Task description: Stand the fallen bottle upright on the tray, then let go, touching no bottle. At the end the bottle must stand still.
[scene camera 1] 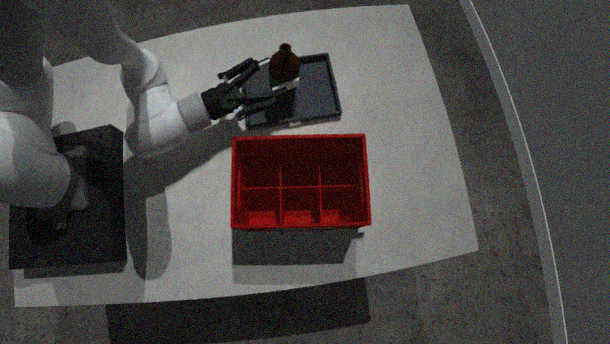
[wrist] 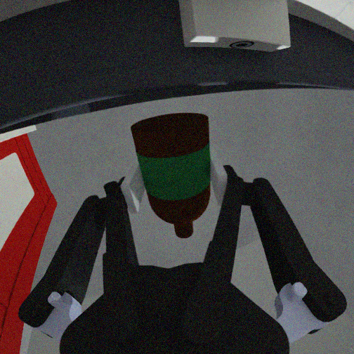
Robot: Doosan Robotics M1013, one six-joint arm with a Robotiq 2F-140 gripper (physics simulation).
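Note:
A dark brown bottle with a green band is roughly upright, neck up in the scene view; the wrist view shows it inverted, base toward the top. My gripper is shut on the bottle's body from the side, a pale fingertip pad on each side. The dark, low-rimmed tray lies below the bottle. The bottle appears to hang over the tray's rear left part, with a dark shadow on the tray in front of it. The exact gap under its base is hard to tell.
A red crate with dividers stands just in front of the tray in the scene view. The arm reaches in from the left, above a dark block. A pale block shows at the top of the wrist view.

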